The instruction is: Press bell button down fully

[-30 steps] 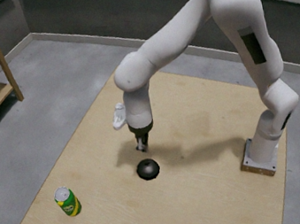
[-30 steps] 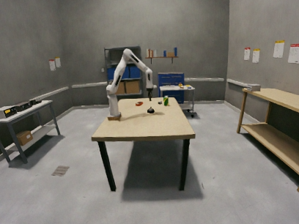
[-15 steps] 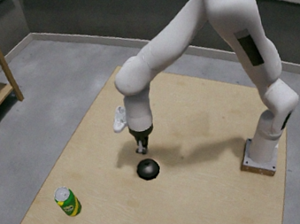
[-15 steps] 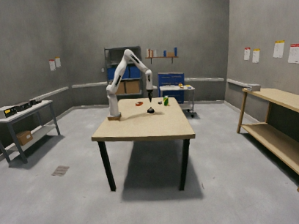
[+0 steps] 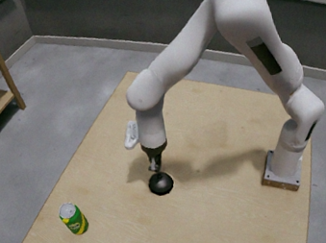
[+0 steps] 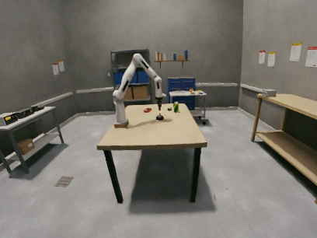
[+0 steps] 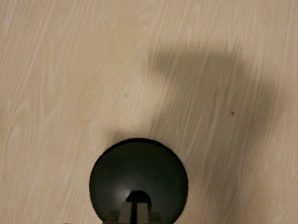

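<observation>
Right now the round button is 6 cm below my hand. From my hand the other things lie so: small black object: 31 cm to the left, 12 cm ahead, 10 cm below; bell: 8 cm below; can: 23 cm to the left, 21 cm ahead, 6 cm below.
</observation>
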